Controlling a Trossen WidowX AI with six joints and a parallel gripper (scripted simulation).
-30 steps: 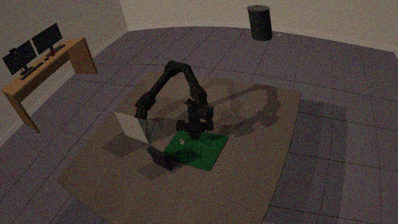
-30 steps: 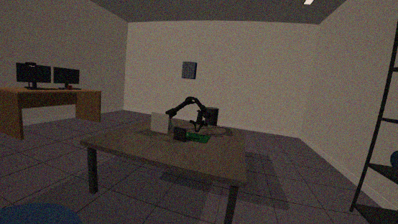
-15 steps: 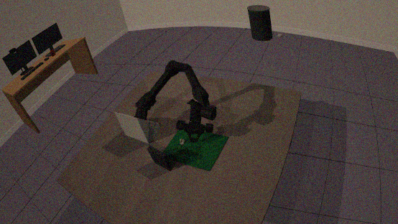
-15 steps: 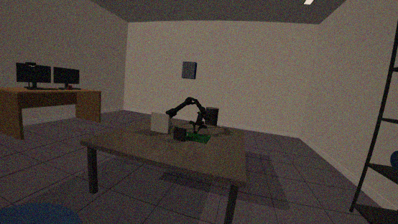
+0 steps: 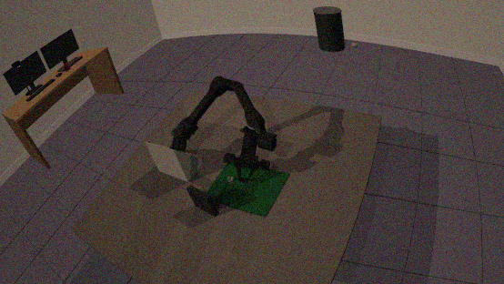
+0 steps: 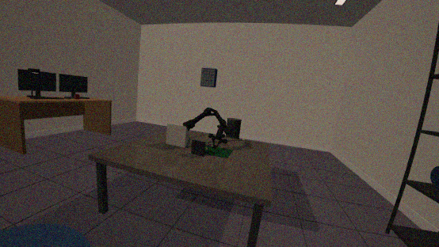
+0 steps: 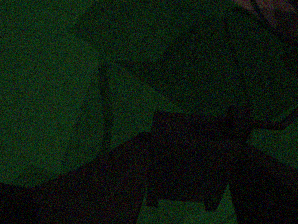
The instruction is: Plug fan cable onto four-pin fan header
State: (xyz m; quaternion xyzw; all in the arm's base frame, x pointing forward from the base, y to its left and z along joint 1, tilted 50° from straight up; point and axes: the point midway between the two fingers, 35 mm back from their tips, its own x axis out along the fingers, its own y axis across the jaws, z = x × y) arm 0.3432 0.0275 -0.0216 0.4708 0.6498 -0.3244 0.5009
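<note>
Now: the green board 6 cm below my gripper tip. The rest, counted from my gripper tip: dark fan 15 cm to the right, 11 cm behind, 2 cm above; dark fan plug 1 cm to the left.
</note>
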